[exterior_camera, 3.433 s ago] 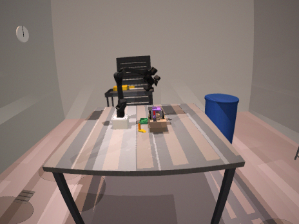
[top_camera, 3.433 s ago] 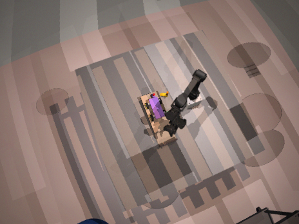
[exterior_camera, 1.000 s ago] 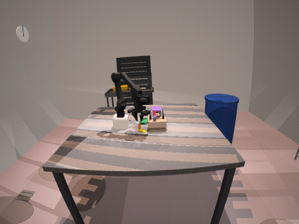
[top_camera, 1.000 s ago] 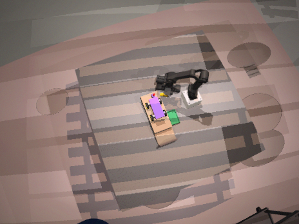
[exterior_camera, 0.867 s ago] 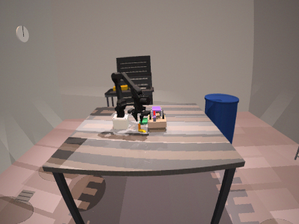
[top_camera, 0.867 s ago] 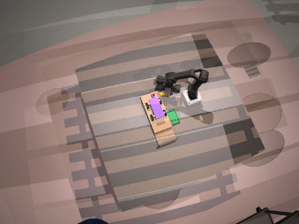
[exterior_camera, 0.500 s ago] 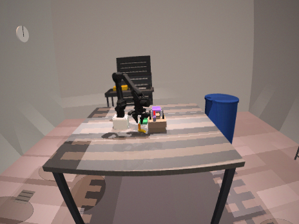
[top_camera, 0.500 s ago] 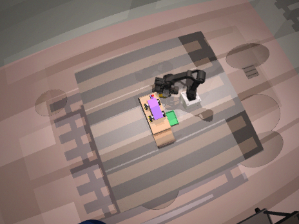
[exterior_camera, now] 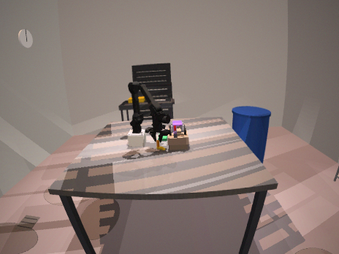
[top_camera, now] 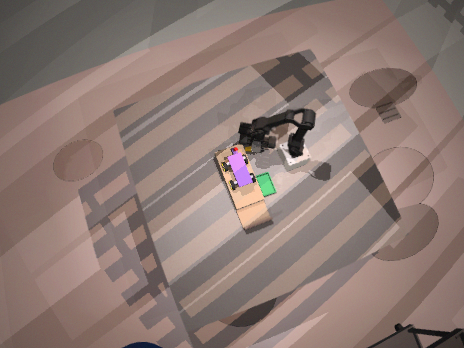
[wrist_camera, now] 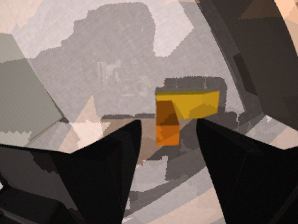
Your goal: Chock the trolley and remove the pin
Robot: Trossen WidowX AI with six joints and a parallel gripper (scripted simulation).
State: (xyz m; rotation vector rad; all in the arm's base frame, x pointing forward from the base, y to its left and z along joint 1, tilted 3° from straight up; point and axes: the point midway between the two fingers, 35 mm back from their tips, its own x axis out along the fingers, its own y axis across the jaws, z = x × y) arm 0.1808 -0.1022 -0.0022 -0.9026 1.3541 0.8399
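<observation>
My gripper tip is now 2 cm short of the yellow chock, 1 cm to the left of it and 3 cm above it. From my gripper tip the other things lie so: red-headed stop pin 13 cm ahead, 1 cm to the left, 8 cm above; then purple trolley 14 cm ahead, 12 cm to the left, 6 cm above; then tan ramp 14 cm ahead, 13 cm to the left.
</observation>
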